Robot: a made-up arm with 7 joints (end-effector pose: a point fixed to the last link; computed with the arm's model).
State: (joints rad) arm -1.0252 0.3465 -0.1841 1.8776 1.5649 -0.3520 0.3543
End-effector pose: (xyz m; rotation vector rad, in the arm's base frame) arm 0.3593 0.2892 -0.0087 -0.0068 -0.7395 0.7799
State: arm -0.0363 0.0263 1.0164 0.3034 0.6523 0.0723 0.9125
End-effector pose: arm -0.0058 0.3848 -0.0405 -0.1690 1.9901 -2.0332
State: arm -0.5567 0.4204 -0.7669 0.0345 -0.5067 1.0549 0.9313
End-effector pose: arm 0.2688 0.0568 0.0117 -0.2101 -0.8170 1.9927
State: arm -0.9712 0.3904 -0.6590 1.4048 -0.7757 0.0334 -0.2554
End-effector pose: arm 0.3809 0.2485 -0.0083 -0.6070 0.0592 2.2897
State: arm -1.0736 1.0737 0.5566 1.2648 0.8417 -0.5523 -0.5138
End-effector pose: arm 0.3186 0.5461 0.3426 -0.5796 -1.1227 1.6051
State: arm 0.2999 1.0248 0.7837 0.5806 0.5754 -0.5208 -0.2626
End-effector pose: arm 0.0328 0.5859 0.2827 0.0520 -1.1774 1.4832
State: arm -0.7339 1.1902 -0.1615 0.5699 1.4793 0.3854 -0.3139
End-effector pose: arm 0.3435 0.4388 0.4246 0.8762 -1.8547 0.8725
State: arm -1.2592 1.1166 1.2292 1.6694 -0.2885 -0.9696 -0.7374
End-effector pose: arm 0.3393 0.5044 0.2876 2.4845 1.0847 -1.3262
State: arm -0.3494 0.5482 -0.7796 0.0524 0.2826 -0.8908 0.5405
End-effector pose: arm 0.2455 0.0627 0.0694 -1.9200 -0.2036 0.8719
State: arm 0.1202 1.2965 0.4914 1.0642 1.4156 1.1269 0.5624
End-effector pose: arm 0.0056 0.5911 0.4127 2.0446 -2.0970 0.1482
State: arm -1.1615 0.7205 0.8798 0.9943 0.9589 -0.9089 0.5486
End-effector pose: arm 0.4226 0.4371 0.3333 -1.8303 -2.0912 1.1939
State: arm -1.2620 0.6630 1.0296 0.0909 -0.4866 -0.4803 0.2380
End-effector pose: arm 0.3000 0.4285 0.5164 2.2945 0.7566 -0.2659
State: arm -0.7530 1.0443 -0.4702 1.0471 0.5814 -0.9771 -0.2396
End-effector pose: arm 0.3446 0.4505 0.2108 -0.3373 -0.6649 0.7434
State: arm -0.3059 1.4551 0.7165 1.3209 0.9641 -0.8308 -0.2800
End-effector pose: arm 0.0854 0.6242 0.3994 0.1687 -1.2211 1.4318
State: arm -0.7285 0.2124 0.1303 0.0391 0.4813 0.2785 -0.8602
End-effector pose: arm 0.4214 0.2033 0.2194 -0.9486 -0.2915 1.3496
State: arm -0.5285 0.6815 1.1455 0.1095 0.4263 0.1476 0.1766
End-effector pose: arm 0.1668 0.5316 0.3066 1.0200 1.9616 -1.8358
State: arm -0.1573 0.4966 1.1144 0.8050 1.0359 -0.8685 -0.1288
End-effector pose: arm 0.0539 0.4925 0.0524 -0.4651 -1.1644 1.7435
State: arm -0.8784 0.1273 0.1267 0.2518 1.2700 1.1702 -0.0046
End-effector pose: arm 0.4093 0.2110 0.2293 -0.0776 -1.6204 2.2398
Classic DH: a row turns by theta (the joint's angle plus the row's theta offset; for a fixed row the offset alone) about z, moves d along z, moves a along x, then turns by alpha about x. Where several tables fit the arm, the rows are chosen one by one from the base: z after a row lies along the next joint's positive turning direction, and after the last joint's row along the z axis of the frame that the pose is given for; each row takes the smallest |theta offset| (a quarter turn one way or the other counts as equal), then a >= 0, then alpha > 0; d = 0 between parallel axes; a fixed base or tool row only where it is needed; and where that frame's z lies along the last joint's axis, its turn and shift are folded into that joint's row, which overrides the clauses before.
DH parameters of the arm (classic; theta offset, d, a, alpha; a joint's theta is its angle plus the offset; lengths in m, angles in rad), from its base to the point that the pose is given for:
base (fixed): -0.071 0.3986 -0.0164 -1.3004
joint 1: -1.3111 0.0703 -0.0471 -1.5708
joint 2: 1.2915 0.0054 -0.0317 1.5708
joint 3: 1.5708 -0.2659 0.0047 -1.5708
joint 4: 1.5708 0.0105 0.0145 1.5708
joint 5: 0 0.2202 0.0298 -1.5708
joint 6: -1.5708 0.0232 0.0754 1.5708
joint 7: 1.3985 -0.0275 -0.0116 -1.2296
tool (fixed): 1.0532 0.0045 0 0

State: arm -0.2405 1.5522 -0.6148 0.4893 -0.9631 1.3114 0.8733
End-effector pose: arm 0.1016 0.5170 0.2395 1.5038 -1.5664 1.9900
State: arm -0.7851 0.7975 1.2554 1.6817 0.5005 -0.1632 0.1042
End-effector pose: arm 0.2354 0.4264 0.0059 0.7101 0.6271 -2.8088
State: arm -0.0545 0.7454 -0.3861 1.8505 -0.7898 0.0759 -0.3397
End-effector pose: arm -0.2101 0.4832 0.0651 -0.9039 0.2869 -2.9645
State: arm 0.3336 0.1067 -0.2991 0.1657 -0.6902 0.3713 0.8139
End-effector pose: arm -0.0385 0.0610 -0.0983 0.1868 -0.0770 3.0981
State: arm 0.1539 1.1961 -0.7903 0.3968 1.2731 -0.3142 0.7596
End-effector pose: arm 0.0663 0.4075 0.0400 -0.3535 -0.6387 0.1898
